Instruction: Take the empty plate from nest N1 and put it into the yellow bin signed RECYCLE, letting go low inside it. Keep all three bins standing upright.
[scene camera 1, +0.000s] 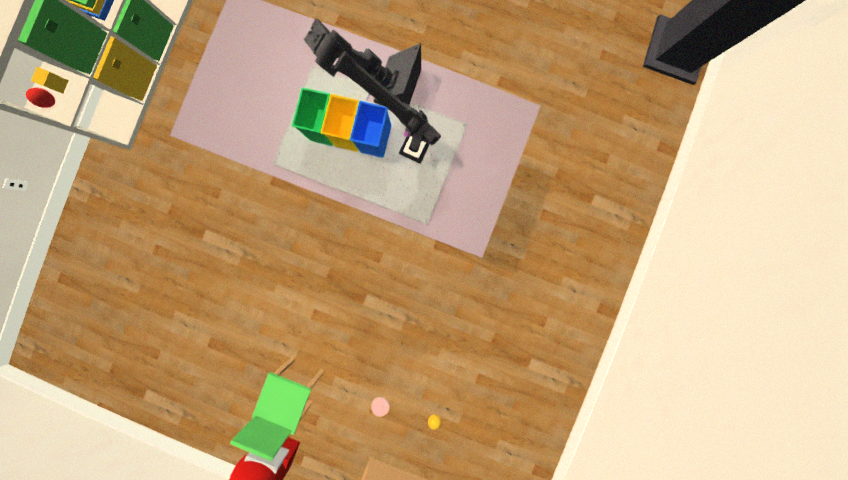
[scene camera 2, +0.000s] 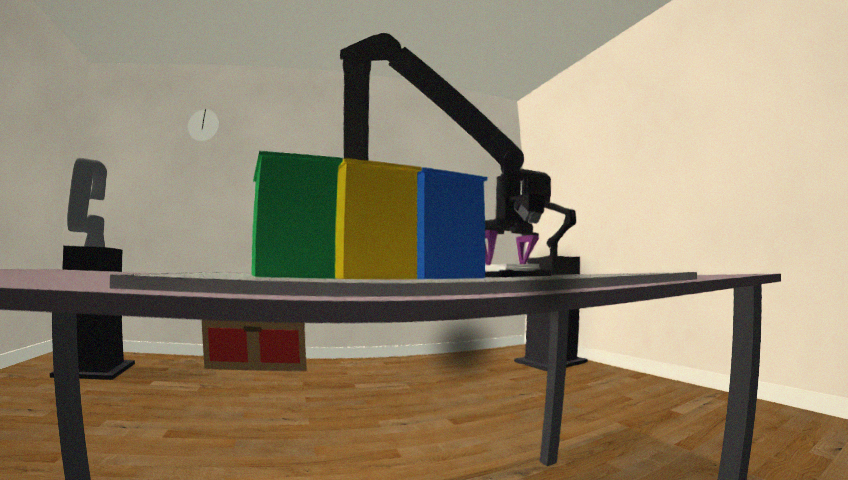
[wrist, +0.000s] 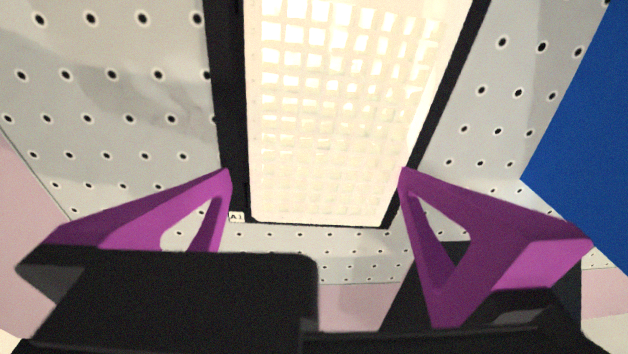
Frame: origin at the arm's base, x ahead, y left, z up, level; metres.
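Where they show: gripper, fingertip midpoint: (wrist: 314, 176); arm's base at its link origin: (scene camera 1: 389, 82).
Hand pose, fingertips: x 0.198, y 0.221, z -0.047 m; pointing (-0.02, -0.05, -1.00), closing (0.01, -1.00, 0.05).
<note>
Each offset is from my fingertips to the top centre of the thing. "*": to the spot under its first point. Level surfaces: height alone.
The pale plate with a grid of wells {* dx +0.082, dy -0.021, dz +0.003 m} (scene camera 1: 410, 152) (scene camera 2: 514, 267) (wrist: 320, 150) lies flat in a black nest frame {dx +0.026, dy -0.009, dz -0.009 m} (scene camera 1: 411, 159) (wrist: 231, 125). A small "A1" tag {* dx -0.041, dy +0.054, dz -0.011 m} (wrist: 236, 216) sits at its near left corner. My gripper (scene camera 2: 506, 262) (wrist: 314, 176) is open and empty. Its purple fingertips are low over the plate, near its two long sides; whether they touch is unclear. The yellow bin {dx +0.075, dy -0.344, dz +0.157 m} (scene camera 1: 340, 115) (scene camera 2: 380, 220) stands upright between the green bin {dx +0.085, dy -0.477, dz +0.157 m} (scene camera 1: 311, 110) (scene camera 2: 297, 217) and the blue bin {dx +0.064, dy -0.212, dz +0.157 m} (scene camera 1: 370, 124) (scene camera 2: 452, 226) (wrist: 585, 135), both upright. No sign is readable.
The blue bin is the bin nearest the nest, and its wall rises to the right in the wrist view. The bins and nest stand on a grey perforated board {dz -0.023 m} (scene camera 1: 368, 184) (wrist: 115, 100) on a pink table {dz -0.036 m} (scene camera 1: 226, 107). My arm (scene camera 2: 452, 95) reaches over from behind the bins.
</note>
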